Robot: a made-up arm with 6 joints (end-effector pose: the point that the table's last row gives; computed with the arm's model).
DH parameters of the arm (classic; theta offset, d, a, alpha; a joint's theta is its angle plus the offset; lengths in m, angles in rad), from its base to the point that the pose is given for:
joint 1: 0 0.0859 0 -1.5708
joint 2: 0.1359 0 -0.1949 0
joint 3: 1.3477 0 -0.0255 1.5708
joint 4: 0 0.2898 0 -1.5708
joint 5: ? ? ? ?
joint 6: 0 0.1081 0 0
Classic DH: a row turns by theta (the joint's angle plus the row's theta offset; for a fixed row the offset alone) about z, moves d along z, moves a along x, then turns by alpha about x.
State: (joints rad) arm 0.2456 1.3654 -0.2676 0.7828 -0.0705 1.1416
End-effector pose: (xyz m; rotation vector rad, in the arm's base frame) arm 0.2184 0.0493 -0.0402 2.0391 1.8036 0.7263
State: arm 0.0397 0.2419 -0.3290 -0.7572 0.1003 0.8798
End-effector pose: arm 0.2073 0.0007 0.2440 0.1187 1.4655 0.0834
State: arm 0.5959 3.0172 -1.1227 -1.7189 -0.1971 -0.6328
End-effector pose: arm 0.0909 0.0868 -0.3064 3.0619 -0.3339 -0.5094
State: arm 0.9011 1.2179 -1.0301 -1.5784 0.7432 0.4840
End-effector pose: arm 0.2611 0.2118 0.2651 -1.0374 1.3418 -0.7623
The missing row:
joint 5: 0 0 0.0001 1.5708
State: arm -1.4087 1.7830 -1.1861 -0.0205 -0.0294 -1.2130
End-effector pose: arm 0.0691 -0.4221 0.0999 0.2171 2.4770 -1.4613
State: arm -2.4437 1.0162 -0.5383 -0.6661 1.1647 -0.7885
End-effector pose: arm -0.1989 -0.0867 0.0887 -1.6182 -1.9440 -0.0169
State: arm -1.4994 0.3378 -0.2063 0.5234 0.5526 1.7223
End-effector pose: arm 0.0431 -0.2043 0.1342 2.1206 -0.4131 0.6803
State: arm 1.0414 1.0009 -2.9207 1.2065 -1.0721 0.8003
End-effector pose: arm -0.0649 -0.2865 0.5473 -0.7356 1.6240 -2.4250
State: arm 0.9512 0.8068 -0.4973 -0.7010 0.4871 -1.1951
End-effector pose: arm 0.1766 0.1913 0.1457 -2.1941 0.5787 -0.8224
